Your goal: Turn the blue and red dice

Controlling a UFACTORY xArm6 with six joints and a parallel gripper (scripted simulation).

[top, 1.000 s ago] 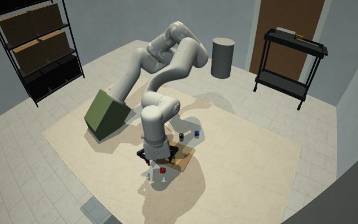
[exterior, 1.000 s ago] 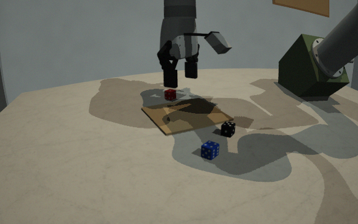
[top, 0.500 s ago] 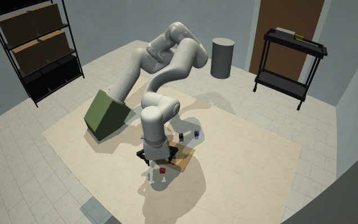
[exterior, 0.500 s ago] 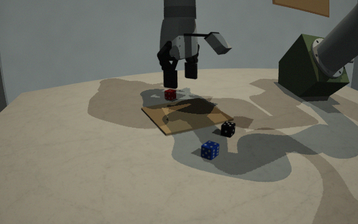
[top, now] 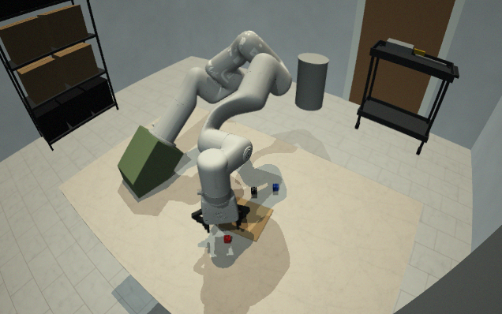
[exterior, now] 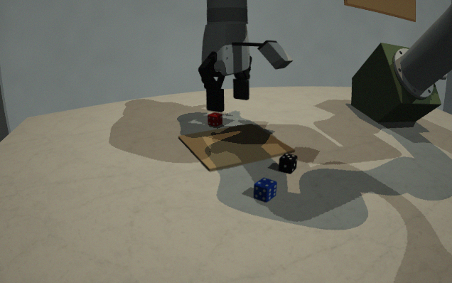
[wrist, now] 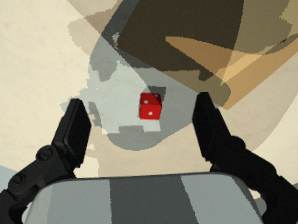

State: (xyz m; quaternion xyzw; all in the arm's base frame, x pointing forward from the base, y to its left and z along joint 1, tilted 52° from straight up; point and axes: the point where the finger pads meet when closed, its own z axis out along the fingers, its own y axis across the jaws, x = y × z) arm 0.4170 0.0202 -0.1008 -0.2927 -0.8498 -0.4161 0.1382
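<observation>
The red die lies 30 mm ahead of my hand, 10 mm to the right of it and 40 mm below it. Also, from my hand: blue die (10 mm behind, 260 mm to the left, 40 mm below); tan mat (10 mm ahead, 100 mm to the left, 50 mm below); black die (50 mm behind, 200 mm to the left, 40 mm below).
</observation>
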